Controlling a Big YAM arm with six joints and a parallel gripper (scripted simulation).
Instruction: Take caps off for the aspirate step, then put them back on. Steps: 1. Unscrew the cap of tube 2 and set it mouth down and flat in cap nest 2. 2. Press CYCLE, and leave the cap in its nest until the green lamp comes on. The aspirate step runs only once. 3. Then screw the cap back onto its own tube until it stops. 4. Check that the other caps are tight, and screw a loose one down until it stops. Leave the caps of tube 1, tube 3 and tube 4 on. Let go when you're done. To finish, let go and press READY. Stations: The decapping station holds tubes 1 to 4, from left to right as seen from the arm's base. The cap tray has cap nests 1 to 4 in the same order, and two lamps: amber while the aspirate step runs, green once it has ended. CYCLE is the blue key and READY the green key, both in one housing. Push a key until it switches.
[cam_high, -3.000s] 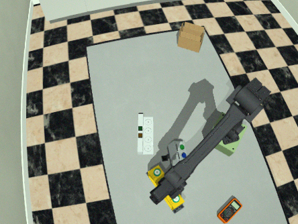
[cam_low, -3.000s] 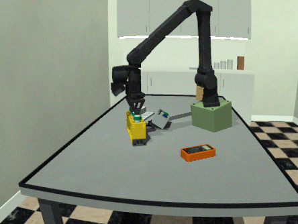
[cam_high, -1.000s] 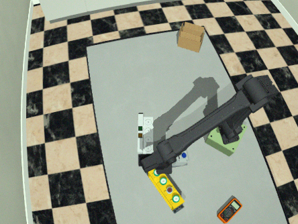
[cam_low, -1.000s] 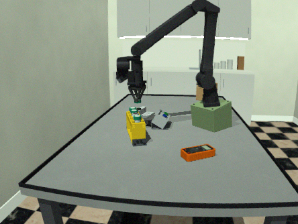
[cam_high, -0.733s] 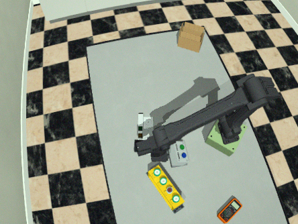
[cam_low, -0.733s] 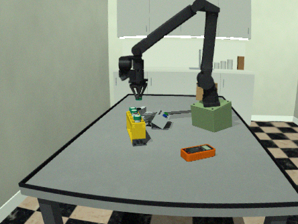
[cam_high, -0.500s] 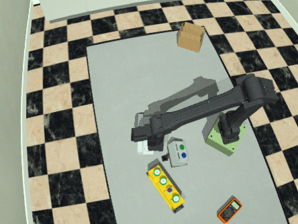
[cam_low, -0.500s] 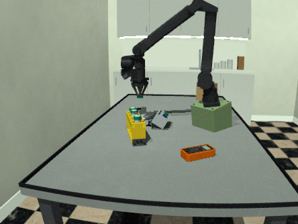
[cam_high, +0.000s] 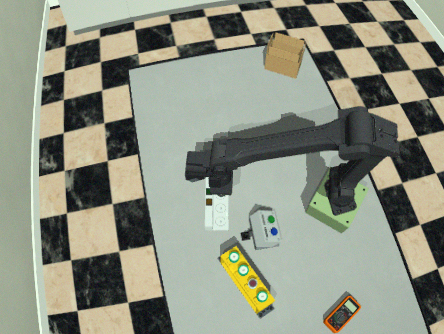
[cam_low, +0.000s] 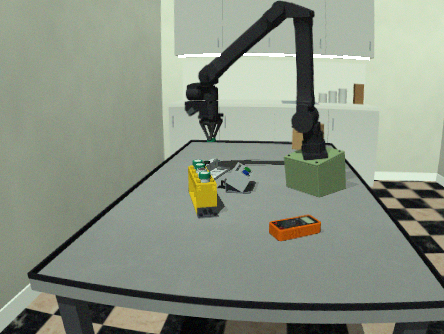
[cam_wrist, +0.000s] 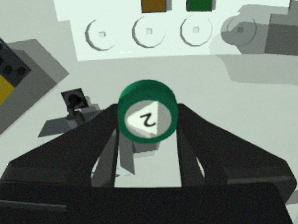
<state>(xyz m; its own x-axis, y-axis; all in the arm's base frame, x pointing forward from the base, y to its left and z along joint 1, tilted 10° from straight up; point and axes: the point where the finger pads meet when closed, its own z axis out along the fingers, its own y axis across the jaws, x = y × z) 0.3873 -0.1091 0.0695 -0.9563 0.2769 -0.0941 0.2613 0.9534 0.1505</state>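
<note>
Right now my hand is 150 mm to the right of the blue cycle key, 150 mm past it and 100 mm above it. The rest, counted from my hand: grey key housing 130 mm behind, 120 mm to the left, 110 mm below; green READY key 150 mm behind, 100 mm to the left, 100 mm below; cap 10 mm below.
</note>
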